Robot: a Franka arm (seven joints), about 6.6 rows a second.
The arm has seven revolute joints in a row. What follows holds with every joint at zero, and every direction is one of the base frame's.
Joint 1 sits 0.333 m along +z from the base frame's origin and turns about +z.
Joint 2 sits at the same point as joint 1 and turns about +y.
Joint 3 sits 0.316 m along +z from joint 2 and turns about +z.
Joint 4 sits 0.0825 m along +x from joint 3 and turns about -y.
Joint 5 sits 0.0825 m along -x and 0.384 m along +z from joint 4 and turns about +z.
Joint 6 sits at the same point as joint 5 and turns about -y.
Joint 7 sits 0.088 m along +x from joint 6 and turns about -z.
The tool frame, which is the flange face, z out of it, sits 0.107 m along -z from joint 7; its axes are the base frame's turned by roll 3.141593, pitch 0 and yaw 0 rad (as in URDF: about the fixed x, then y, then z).
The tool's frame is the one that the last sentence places.
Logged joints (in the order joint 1, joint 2, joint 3, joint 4, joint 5, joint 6, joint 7), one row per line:
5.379, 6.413, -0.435, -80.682, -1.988, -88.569, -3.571
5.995, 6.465, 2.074, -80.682, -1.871, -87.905, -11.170
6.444, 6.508, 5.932, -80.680, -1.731, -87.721, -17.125
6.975, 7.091, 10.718, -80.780, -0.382, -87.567, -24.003
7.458, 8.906, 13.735, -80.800, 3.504, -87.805, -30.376
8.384, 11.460, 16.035, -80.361, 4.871, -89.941, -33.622
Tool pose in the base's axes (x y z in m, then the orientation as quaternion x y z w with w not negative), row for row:
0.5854, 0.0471, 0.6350, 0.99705, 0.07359, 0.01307, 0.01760
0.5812, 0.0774, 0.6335, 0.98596, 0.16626, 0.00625, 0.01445
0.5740, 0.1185, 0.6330, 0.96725, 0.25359, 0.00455, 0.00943
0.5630, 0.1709, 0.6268, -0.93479, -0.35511, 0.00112, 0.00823
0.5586, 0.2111, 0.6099, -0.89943, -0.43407, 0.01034, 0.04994
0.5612, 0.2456, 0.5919, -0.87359, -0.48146, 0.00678, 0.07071
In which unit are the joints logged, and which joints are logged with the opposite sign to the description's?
The joints are logged in degrees. Opposite sign: joint 6.
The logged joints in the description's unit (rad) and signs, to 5 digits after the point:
0.09388, 0.11193, -0.00759, -1.40817, -0.03470, 1.54582, -0.06233
0.10463, 0.11284, 0.03620, -1.40817, -0.03266, 1.53423, -0.19495
0.11247, 0.11359, 0.10353, -1.40813, -0.03021, 1.53102, -0.29889
0.12174, 0.12376, 0.18706, -1.40988, -0.00667, 1.52833, -0.41893
0.13017, 0.15544, 0.23972, -1.41023, 0.06116, 1.53249, -0.53016
0.14633, 0.20001, 0.27986, -1.40256, 0.08501, 1.56977, -0.58681

